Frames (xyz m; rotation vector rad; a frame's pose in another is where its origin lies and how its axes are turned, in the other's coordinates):
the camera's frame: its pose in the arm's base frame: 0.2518 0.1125 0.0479 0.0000 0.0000 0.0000
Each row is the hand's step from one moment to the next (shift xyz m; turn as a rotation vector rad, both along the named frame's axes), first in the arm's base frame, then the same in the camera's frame.
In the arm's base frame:
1: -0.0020 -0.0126 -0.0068 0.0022 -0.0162 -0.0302
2: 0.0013 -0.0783 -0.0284 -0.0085 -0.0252 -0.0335
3: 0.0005 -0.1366 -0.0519 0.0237 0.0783 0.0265
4: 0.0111 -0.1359 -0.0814 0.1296 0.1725 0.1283
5: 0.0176 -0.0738 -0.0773 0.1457 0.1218 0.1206
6: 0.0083 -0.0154 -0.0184 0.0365 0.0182 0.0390
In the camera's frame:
1: -0.0020 -0.0126 -0.0068 0.0022 -0.0162 -0.0302
2: 0.0013 -0.0783 -0.0284 -0.0085 -0.0252 -0.0335
3: 0.0005 -0.1366 -0.0519 0.0237 0.0783 0.0265
4: 0.0111 -0.1359 -0.0814 0.1296 0.1725 0.1283
5: 0.0176 -0.0738 -0.0773 0.1457 0.1218 0.1206
6: 0.0083 -0.0154 -0.0184 0.0365 0.0182 0.0390

